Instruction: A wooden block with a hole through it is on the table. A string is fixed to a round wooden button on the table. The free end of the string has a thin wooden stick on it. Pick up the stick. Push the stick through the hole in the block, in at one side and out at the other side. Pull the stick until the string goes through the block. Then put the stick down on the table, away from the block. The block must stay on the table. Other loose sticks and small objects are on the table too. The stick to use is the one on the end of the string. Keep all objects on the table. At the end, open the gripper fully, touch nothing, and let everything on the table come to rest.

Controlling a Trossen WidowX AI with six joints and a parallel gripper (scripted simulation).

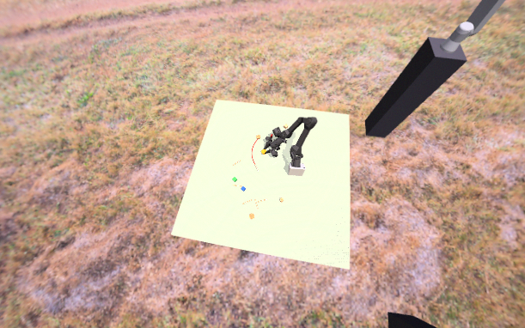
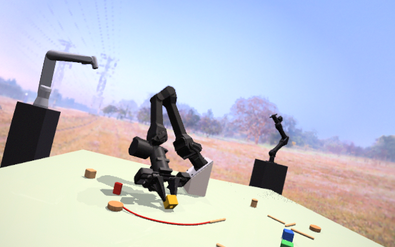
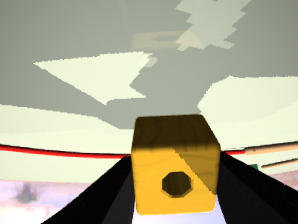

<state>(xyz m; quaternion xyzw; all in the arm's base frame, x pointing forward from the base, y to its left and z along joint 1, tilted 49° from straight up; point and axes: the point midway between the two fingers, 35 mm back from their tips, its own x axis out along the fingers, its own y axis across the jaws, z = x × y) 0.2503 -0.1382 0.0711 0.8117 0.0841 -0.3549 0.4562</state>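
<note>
The yellow block lies right at my gripper tip. From my gripper tip the other things lie so: thin wooden stick (50 mm ahead, 140 mm to the left, 20 mm below); then red block (40 mm behind, 160 mm to the right, 10 mm below); then wooden cube (150 mm behind, 290 mm to the right, 10 mm below).
</note>
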